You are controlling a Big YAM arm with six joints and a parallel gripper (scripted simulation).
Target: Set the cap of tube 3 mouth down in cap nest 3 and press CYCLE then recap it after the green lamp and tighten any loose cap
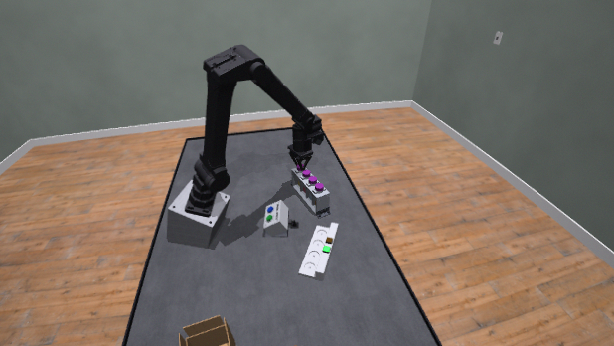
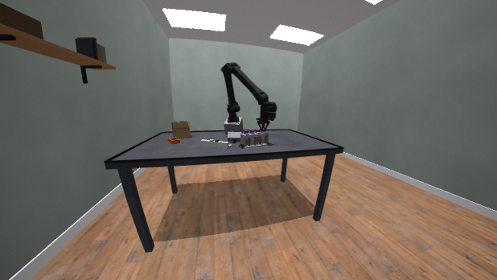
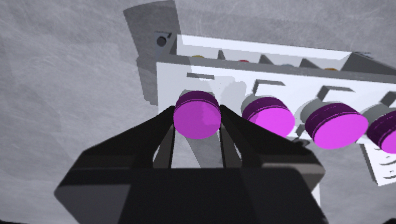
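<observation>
My hand is 90 mm to the left of the cap and 40 mm short of it. The rest, counted from my hand: blue key: 200 mm to the right, 130 mm behind, 50 mm below; then key housing: 220 mm to the right, 110 mm behind, 60 mm below; then green key: 250 mm to the right, 130 mm behind, 50 mm below.
</observation>
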